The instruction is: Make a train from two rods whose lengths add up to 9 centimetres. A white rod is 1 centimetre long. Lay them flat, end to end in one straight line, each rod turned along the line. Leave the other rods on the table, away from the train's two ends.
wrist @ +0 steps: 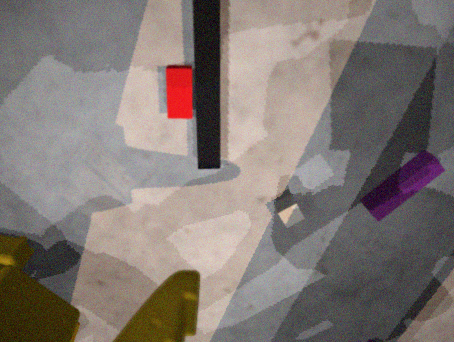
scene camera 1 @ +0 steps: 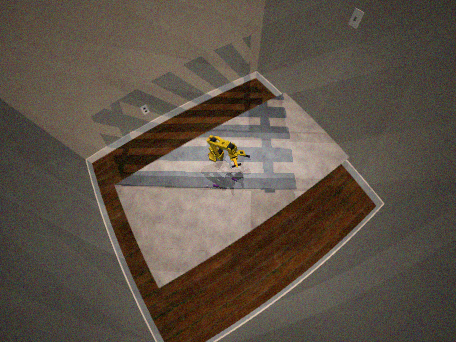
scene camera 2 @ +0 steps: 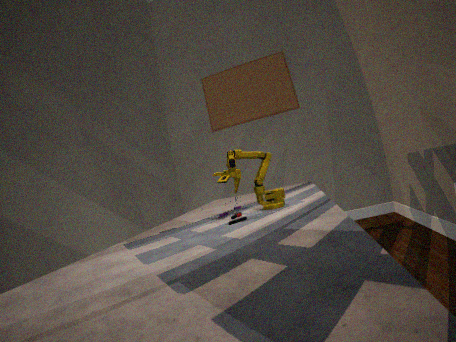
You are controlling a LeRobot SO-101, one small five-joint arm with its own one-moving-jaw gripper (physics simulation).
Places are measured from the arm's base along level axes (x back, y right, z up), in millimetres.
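Pixels of known places: hand at its tool point: (wrist: 198,294) (scene camera 1: 233,159) (scene camera 2: 235,192); arm's base at its link origin: (wrist: 12,294) (scene camera 1: 217,157) (scene camera 2: 270,207).
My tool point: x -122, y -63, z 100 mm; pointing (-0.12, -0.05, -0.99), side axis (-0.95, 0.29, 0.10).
Ahead of a thing's pixels: the offset from my tool point to its top centre. "spot": to the spot under its first point. Level surfaces: height alone.
A long black rod (scene camera 2: 237,220) (wrist: 207,85) lies on the table. A short red rod {spot: dx +0, dy -20, dz -90 mm} (wrist: 180,92) (scene camera 2: 236,215) lies beside its left side in the wrist view, parallel and touching or nearly so. A purple rod {dx -91, dy +53, dz -90 mm} (wrist: 403,185) lies slanted at the right of the wrist view. A small pale cube {dx -34, dy +51, dz -90 mm} (wrist: 290,214), apparently the white rod, lies between the black and purple rods. Scene camera 2 shows two purple rods, one nearer {spot: dx -91, dy +47, dz -97 mm} (scene camera 2: 223,215) and one farther {dx -61, dy +187, dz -90 mm} (scene camera 2: 237,207). My gripper (scene camera 1: 242,161) (scene camera 2: 226,183) is fully open and empty, above the table; one notched jaw shows in the wrist view.
In scene camera 1, two purple rods show on the table, one at the right (scene camera 1: 235,178) and one at the left (scene camera 1: 216,186). The arm's base (scene camera 2: 274,198) stands behind the rods. Striped shadows cross the pale table top {dz -99 mm} (scene camera 1: 200,230).
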